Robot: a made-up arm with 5 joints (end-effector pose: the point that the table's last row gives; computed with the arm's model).
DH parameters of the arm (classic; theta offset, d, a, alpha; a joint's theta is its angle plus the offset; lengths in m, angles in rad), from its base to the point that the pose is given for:
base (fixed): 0 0.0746 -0.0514 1.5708
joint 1: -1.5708 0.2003 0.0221 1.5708
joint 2: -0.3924 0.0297 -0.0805 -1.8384
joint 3: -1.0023 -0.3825 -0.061 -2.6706
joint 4: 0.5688 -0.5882 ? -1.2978
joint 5: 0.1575 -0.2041 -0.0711 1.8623
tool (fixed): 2.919 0.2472 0 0
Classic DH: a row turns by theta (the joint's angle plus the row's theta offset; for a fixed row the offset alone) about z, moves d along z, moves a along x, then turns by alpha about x.
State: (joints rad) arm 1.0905 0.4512 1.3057 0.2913 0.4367
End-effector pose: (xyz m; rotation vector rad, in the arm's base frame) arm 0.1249 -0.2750 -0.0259 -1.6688 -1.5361 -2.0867
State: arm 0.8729 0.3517 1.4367 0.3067 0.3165
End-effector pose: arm 0.1138 -0.2477 -0.0152 -1.4879 -1.3701 -2.0022
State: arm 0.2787 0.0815 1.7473 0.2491 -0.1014
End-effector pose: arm 0.0836 -0.2667 0.0463 -1.0761 -0.5863 -1.9477
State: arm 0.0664 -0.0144 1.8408 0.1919 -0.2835
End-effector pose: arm 0.0721 -0.3167 0.0599 -0.9452 -0.2302 -1.9858
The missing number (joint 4, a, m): 0.0281
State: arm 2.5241 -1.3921 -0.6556 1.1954 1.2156
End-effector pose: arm 0.1796 -0.7947 0.1080 1.3510 1.6761 -1.1404
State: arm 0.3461 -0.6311 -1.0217 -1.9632 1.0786
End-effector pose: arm 0.2864 -0.2074 0.0190 -1.4136 -2.2983 -0.9337
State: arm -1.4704 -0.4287 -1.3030 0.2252 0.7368
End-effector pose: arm 0.0750 -0.5400 0.2238 0.6679 0.2425 1.8437
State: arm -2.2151 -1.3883 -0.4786 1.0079 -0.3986
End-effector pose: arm -0.0422 -0.3465 0.4101 0.6581 1.4900 1.5264
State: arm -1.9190 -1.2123 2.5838 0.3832 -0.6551
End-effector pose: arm -0.2689 -0.3202 0.0204 1.2734 -1.6825 1.7129
